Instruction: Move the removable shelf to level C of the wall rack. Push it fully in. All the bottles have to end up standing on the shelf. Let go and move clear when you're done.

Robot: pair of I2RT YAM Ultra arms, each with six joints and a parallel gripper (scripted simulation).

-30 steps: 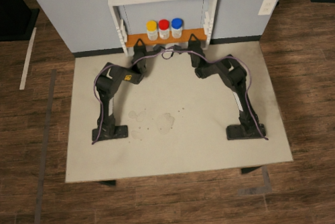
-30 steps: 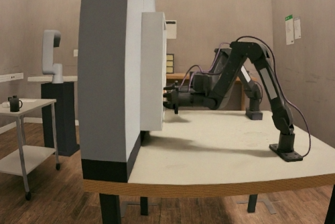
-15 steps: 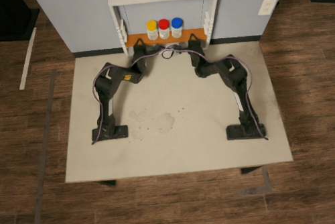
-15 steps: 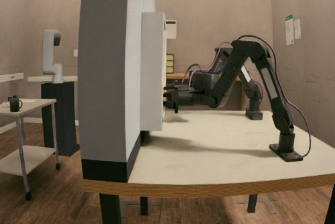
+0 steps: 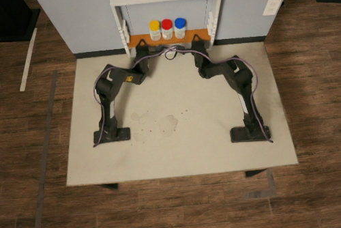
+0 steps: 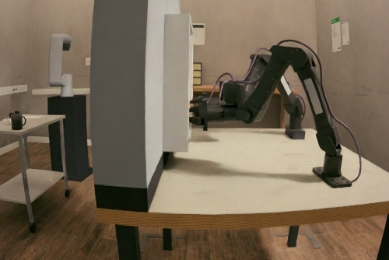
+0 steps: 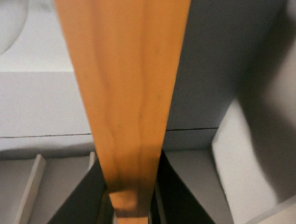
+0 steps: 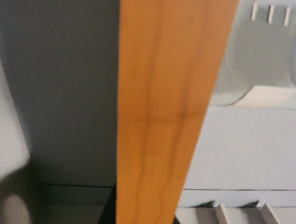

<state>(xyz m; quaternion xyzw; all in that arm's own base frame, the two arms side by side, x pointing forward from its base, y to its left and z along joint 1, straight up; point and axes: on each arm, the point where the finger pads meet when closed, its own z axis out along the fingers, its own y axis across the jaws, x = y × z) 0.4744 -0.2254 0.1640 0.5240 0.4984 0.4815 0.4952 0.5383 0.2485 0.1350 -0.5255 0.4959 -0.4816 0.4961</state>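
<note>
The blue-capped bottle is 90 mm to the left of my right hand, 60 mm above it and 10 mm ahead of it. Also, from my right hand: wall rack 150 mm to the left, 110 mm above, 10 mm behind; removable shelf 150 mm to the left, 10 mm behind; red-capped bottle 160 mm to the left, 60 mm above.
My left hand is 2 cm short of the yellow-capped bottle, 8 cm to the left of it and 6 cm below it. From my left hand the other things lie so: wall rack 2 cm ahead, 15 cm to the right, 11 cm above; removable shelf 2 cm ahead, 15 cm to the right; red-capped bottle 3 cm ahead, 14 cm to the right, 6 cm above.
</note>
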